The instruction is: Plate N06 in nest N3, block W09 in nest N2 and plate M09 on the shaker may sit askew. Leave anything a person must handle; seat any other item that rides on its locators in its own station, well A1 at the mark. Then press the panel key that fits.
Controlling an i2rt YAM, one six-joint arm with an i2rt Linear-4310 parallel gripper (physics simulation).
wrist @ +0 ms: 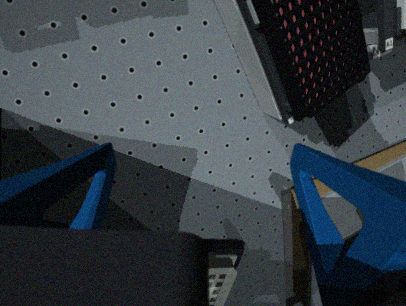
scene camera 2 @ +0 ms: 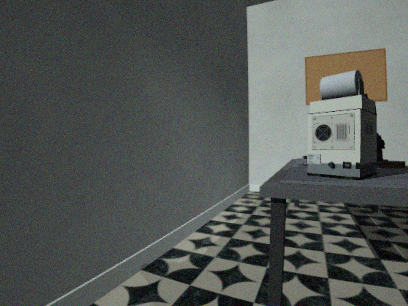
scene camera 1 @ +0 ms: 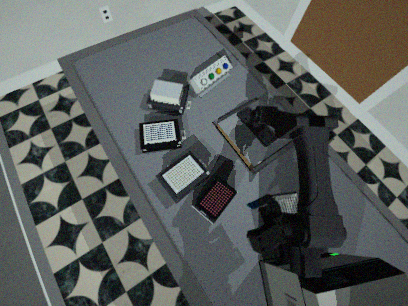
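Observation:
My gripper [scene camera 1: 254, 205] [wrist: 203, 153] is open and empty, above the perforated table top; in the wrist view its blue fingers stand wide apart. A black rack with red wells [scene camera 1: 216, 199] [wrist: 320, 55] sits on a pale-edged base, beyond the fingers. A white plate [scene camera 1: 183, 174] lies in a dark station beside it. A plate with pale-blue wells [scene camera 1: 160, 133] sits in a black nest. A white block [scene camera 1: 167, 92] sits on a dark nest and looks slightly turned. The panel [scene camera 1: 212, 75] has white, green, yellow and blue keys. Labels N06, W09, M09 and well A1 are unreadable.
An open frame with an orange-brown edge [scene camera 1: 234, 146] [wrist: 382, 156] stands between the stations and the arm. A white gridded item [scene camera 1: 287, 202] [wrist: 219, 286] lies partly hidden beside the gripper. A pale instrument [scene camera 2: 340, 131] with a roll on top stands on the table.

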